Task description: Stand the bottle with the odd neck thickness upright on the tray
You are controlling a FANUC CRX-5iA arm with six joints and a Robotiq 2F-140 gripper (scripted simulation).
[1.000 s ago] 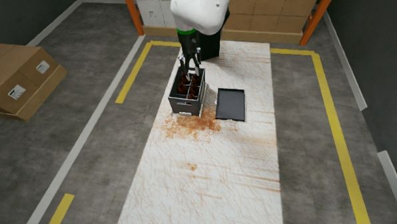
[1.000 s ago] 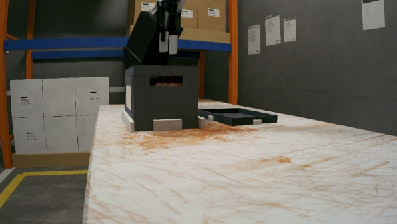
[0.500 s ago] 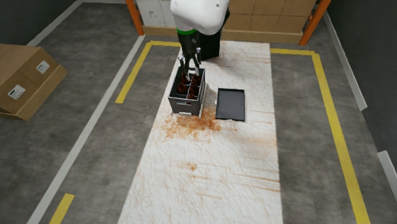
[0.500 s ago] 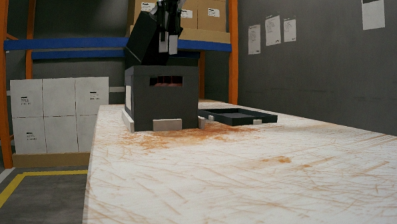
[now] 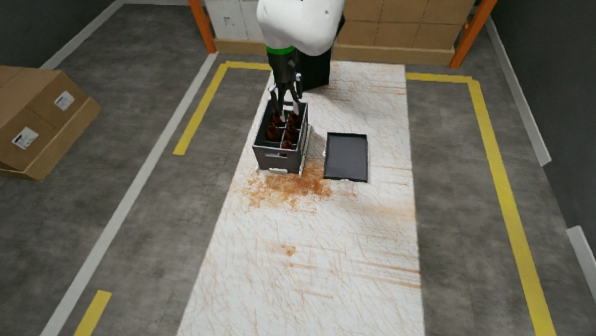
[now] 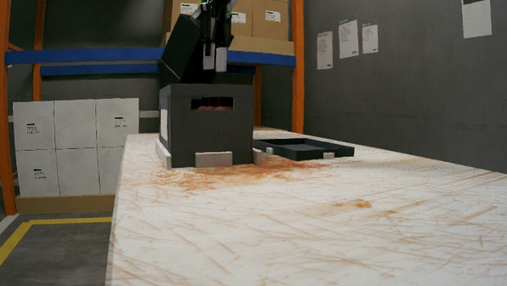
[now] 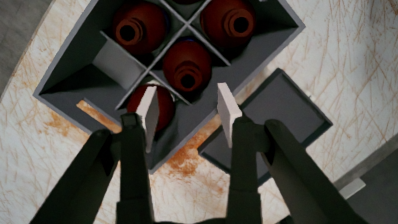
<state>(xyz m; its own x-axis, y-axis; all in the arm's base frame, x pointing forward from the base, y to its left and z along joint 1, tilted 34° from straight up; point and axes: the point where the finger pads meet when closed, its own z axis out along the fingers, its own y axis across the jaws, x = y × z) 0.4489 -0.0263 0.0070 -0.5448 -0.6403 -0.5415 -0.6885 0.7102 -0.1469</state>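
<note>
Right now the grey crate is 40 mm to the right of my hand and 170 mm below it. The rest, counted from my hand: dark tray: 10 mm behind, 250 mm to the left, 240 mm below.
</note>
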